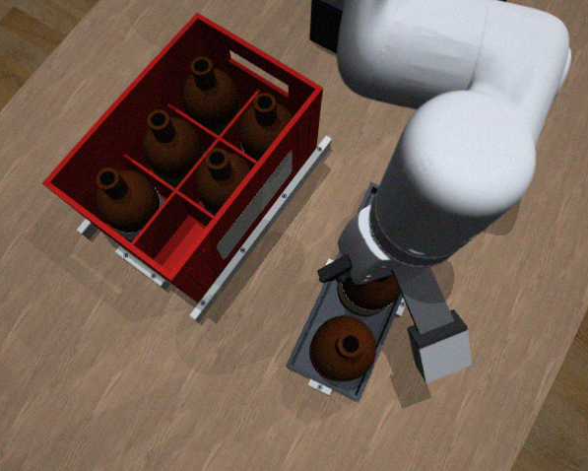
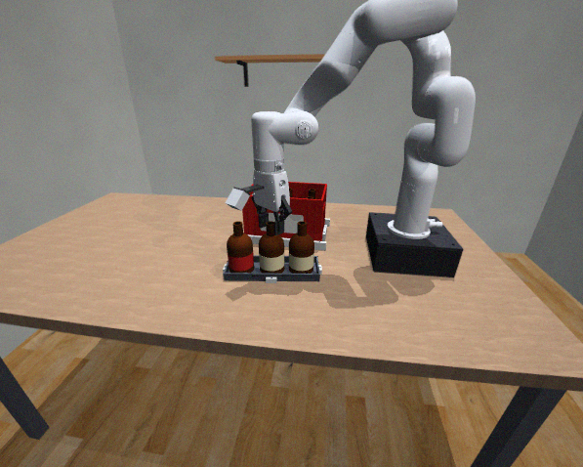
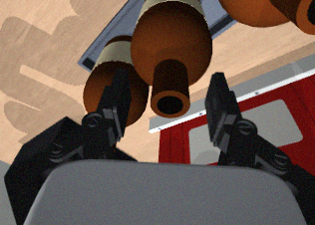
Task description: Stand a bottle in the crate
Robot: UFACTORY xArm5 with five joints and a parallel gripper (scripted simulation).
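Right now the grey tray is 14 cm below my hand. The rest, counted from my hand: red crate 26 cm to the right, 7 cm below, 3 cm behind.
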